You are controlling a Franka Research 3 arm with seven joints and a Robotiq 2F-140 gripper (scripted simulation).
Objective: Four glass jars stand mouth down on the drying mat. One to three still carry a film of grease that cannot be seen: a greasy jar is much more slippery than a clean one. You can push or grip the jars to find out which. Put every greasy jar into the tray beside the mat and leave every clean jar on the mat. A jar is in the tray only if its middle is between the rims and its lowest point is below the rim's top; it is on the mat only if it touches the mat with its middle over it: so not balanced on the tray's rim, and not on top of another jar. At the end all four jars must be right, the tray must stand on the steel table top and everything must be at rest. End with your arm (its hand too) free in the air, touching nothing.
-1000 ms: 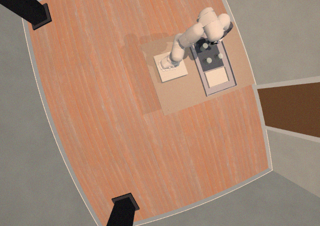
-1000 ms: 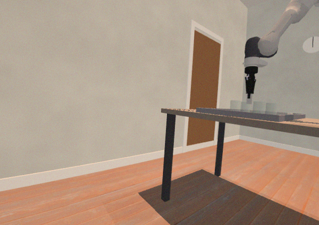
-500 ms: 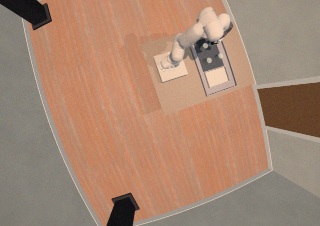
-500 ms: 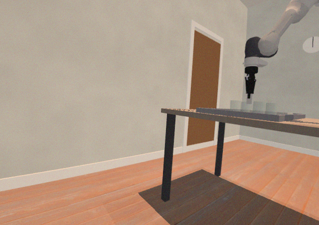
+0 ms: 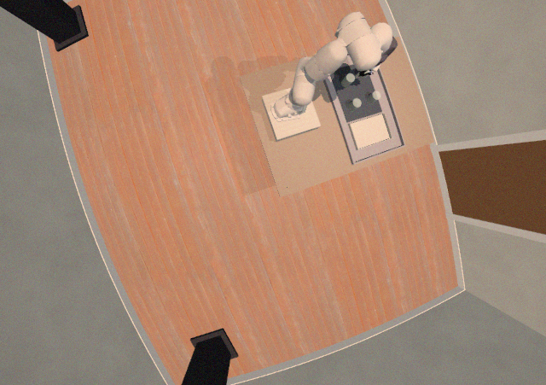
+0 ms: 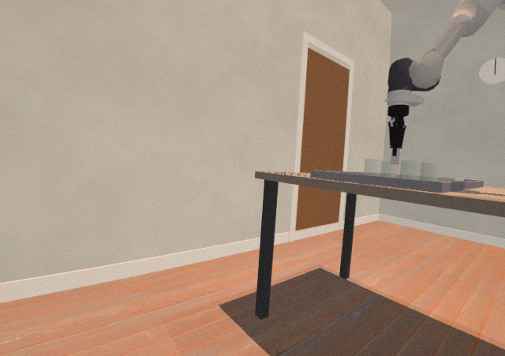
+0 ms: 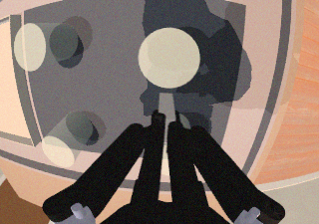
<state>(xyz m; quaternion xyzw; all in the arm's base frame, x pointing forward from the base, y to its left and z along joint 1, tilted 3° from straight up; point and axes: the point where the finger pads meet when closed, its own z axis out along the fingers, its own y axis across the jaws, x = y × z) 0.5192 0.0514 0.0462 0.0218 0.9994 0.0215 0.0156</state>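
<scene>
The grey drying mat is 80 mm to the right of my hand and 110 mm below it. Round my hand: tray 20 mm behind, 400 mm to the right, 100 mm below.
</scene>
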